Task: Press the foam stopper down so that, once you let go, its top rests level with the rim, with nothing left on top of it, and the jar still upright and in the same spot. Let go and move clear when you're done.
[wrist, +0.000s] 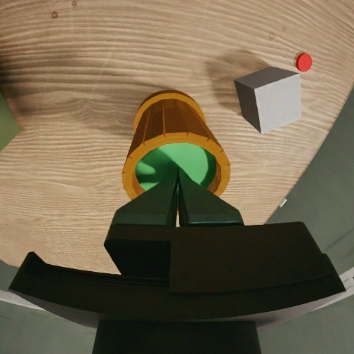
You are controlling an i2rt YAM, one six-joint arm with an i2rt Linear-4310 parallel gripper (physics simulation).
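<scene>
The jar (169, 117), brown-orange with flat facets, stands upright on the table in the wrist view, its mouth towards the camera. The green foam stopper (192, 159) is inside the mouth. Strips of brown inner wall show beside it at left and right, so its top looks lower than the rim. A darker shadow lies on its left part. My gripper (177, 174) is shut and empty, with its tips over the middle of the stopper at the mouth; whether they touch it is hard to tell. The fingers hide the near part of the stopper and rim.
A grey block (277, 102) stands on the wooden table (65, 200) to the right of the jar, with a small red disc (304, 62) behind it. Part of a green object (7, 122) shows at the left edge. The table's edge runs along the right.
</scene>
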